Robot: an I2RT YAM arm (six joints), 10 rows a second.
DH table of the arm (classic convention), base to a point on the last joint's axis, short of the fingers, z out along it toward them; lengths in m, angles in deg. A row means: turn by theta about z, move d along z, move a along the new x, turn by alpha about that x. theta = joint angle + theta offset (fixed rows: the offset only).
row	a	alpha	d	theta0
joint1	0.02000	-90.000	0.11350	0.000
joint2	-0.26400	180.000	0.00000	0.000
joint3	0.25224	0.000	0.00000	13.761
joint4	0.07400	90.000	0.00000	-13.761
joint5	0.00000	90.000	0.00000	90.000
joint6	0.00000	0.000	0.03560	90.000
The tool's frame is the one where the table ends.
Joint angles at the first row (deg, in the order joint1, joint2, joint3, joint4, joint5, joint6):
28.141 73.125 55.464 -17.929 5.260 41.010
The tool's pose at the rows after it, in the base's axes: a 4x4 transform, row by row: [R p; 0 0 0 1], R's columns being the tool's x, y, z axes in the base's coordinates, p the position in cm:
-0.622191, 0.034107, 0.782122, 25.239; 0.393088, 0.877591, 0.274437, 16.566; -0.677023, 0.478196, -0.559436, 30.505; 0, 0, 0, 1
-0.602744, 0.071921, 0.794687, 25.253; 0.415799, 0.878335, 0.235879, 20.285; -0.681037, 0.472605, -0.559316, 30.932; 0, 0, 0, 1
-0.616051, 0.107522, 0.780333, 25.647; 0.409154, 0.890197, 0.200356, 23.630; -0.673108, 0.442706, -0.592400, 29.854; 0, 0, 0, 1
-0.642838, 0.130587, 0.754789, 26.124; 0.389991, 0.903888, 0.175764, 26.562; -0.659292, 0.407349, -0.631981, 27.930; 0, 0, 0, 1
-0.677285, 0.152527, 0.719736, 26.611; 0.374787, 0.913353, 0.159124, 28.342; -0.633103, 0.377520, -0.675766, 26.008; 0, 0, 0, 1
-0.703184, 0.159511, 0.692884, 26.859; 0.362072, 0.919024, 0.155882, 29.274; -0.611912, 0.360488, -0.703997, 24.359; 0, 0, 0, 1
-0.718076, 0.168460, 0.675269, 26.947; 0.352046, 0.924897, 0.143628, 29.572; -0.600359, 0.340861, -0.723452, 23.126; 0, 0, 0, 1
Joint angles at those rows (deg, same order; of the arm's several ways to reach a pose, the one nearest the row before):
34.770 76.979 62.468 -20.488 12.744 44.015
40.931 82.407 68.214 -22.342 20.025 48.994
45.060 89.013 73.037 -24.548 24.257 52.683
47.898 95.610 76.777 -25.966 26.243 55.415
49.113 100.611 79.296 -27.493 26.102 57.497
49.657 103.575 79.802 -27.361 25.290 58.430
49.817 105.163 79.457 -27.280 25.039 58.895

